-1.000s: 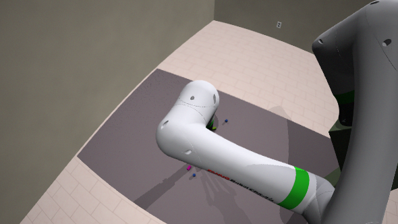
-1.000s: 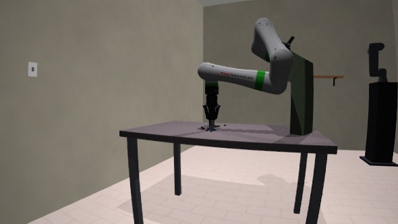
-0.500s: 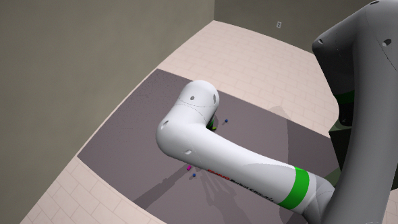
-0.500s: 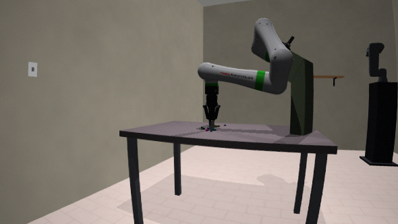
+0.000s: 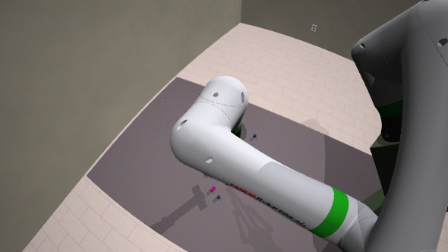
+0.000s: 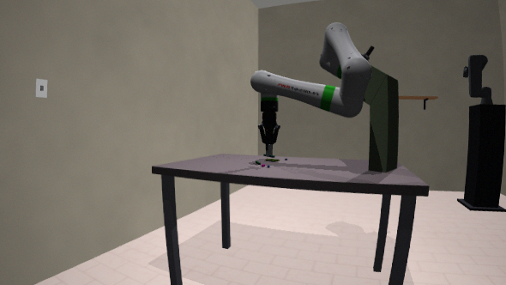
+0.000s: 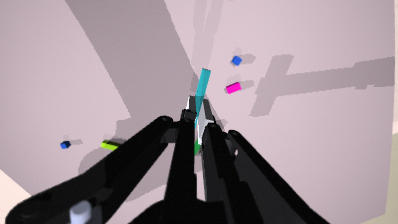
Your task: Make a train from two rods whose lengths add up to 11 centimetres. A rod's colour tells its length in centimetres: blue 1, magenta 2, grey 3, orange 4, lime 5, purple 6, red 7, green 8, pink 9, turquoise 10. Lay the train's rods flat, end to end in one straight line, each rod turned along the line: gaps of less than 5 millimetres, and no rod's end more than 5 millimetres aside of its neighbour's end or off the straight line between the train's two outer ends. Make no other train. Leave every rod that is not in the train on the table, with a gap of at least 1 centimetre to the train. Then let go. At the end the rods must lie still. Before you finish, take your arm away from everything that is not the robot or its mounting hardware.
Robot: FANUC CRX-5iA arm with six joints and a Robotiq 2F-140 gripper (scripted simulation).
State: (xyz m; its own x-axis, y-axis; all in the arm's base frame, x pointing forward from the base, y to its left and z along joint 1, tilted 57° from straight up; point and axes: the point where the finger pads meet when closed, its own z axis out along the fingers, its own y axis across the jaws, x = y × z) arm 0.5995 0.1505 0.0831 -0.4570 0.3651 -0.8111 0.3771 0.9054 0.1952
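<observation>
The magenta rod is 1 cm ahead of my hand, 6 cm to the left of it and 7 cm below it. Also, from my hand: turquoise rod: 3 cm below; then green rod: 7 cm ahead, 3 cm to the right, 7 cm below.
</observation>
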